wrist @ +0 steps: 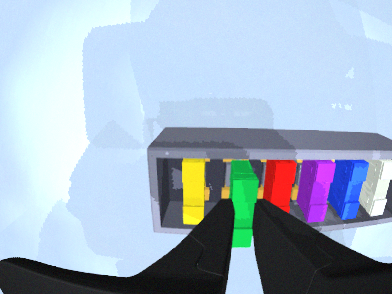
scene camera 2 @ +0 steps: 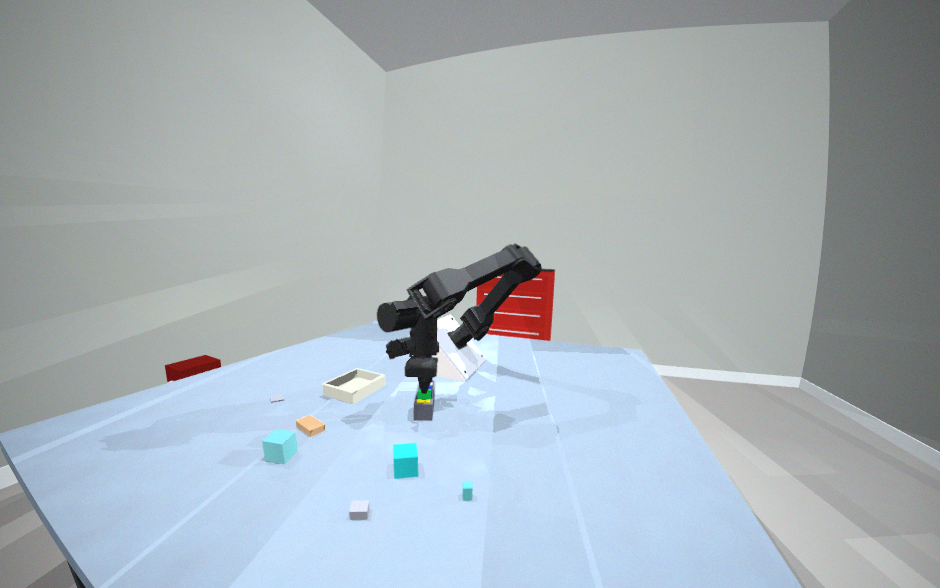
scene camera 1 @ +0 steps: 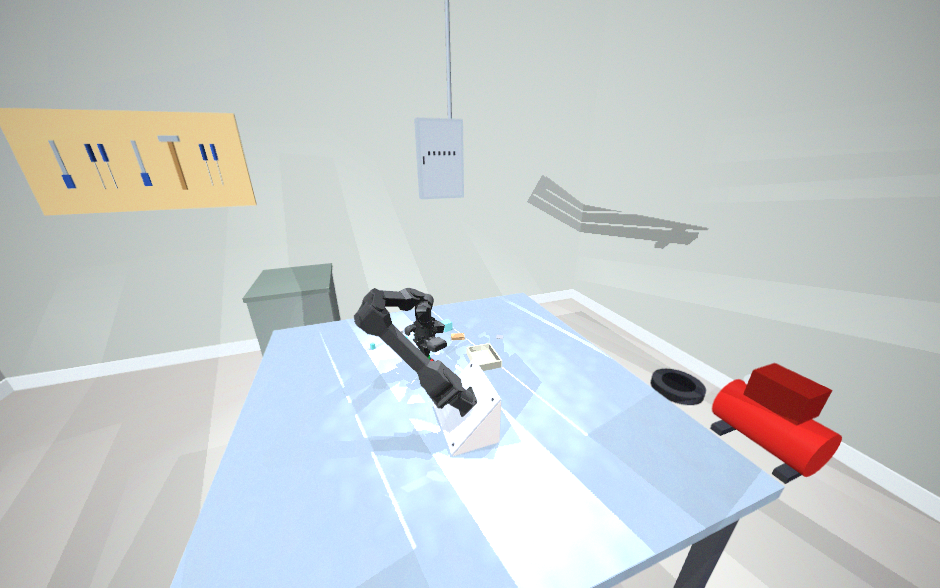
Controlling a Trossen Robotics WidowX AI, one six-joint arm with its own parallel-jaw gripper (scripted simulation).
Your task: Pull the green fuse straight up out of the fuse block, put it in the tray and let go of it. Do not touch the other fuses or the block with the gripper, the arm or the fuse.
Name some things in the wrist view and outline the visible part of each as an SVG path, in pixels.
The gripper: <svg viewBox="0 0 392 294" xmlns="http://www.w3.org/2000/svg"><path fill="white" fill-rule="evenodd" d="M256 198L252 224L255 242L253 250L264 294L392 294L392 263L377 262L361 252L359 254L359 251L336 242L309 224L307 226L307 223L301 222L299 218L289 215L287 211L280 210L275 203L272 204L264 198ZM232 199L221 198L175 248L155 263L149 264L145 270L137 272L137 275L121 278L91 274L12 256L0 260L0 290L3 294L227 294L232 238L235 231L235 208Z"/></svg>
A green fuse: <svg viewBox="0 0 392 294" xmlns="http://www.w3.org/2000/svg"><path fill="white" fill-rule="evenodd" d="M236 159L231 160L231 191L229 191L229 198L232 199L233 208L235 208L235 231L233 231L232 247L248 248L252 246L253 208L255 208L257 187L259 187L260 180L256 174L253 174L249 160Z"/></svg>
A red fuse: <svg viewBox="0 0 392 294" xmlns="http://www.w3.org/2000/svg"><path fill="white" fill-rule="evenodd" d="M267 160L267 163L265 163L263 198L272 204L275 203L277 207L280 207L280 210L285 210L289 214L289 200L291 200L292 183L295 183L296 162L293 162L293 160Z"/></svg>
